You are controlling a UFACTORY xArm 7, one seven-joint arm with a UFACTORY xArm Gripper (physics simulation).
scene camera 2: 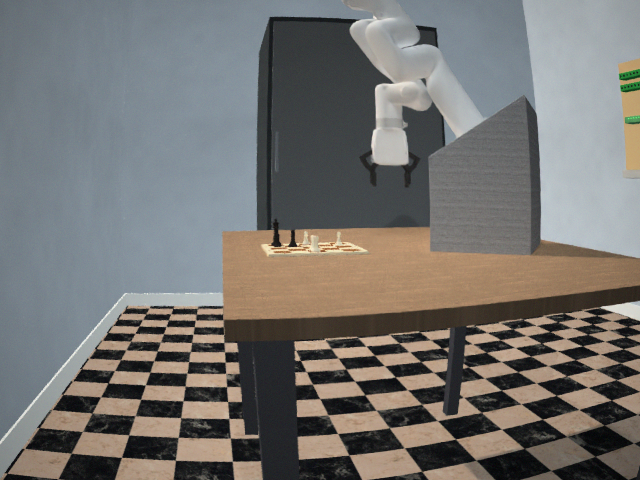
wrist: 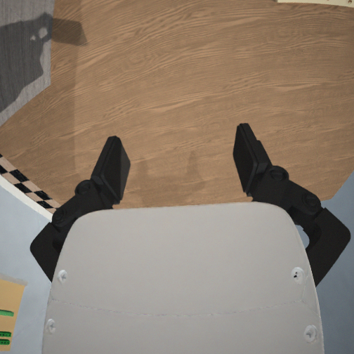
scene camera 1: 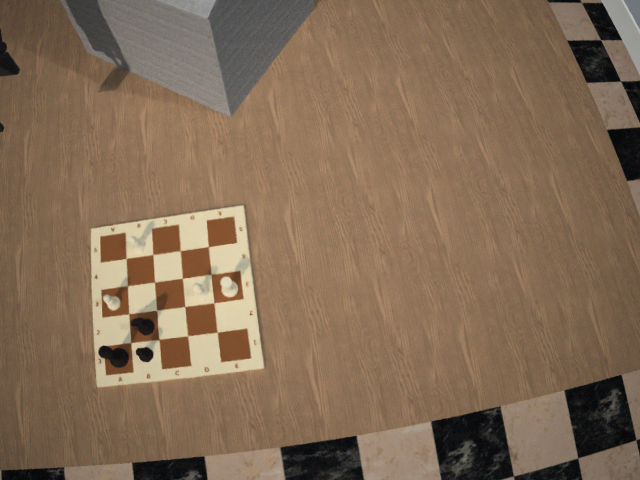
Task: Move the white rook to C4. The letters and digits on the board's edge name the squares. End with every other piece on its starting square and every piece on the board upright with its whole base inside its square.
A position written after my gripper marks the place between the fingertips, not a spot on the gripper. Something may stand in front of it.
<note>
I see my gripper (scene camera 2: pixel 390 186) and a chessboard (scene camera 1: pixel 217 335).
The chessboard shows as well in scene camera 2 (scene camera 2: pixel 330 248). My gripper shows as well in the wrist view (wrist: pixel 178 143).
</note>
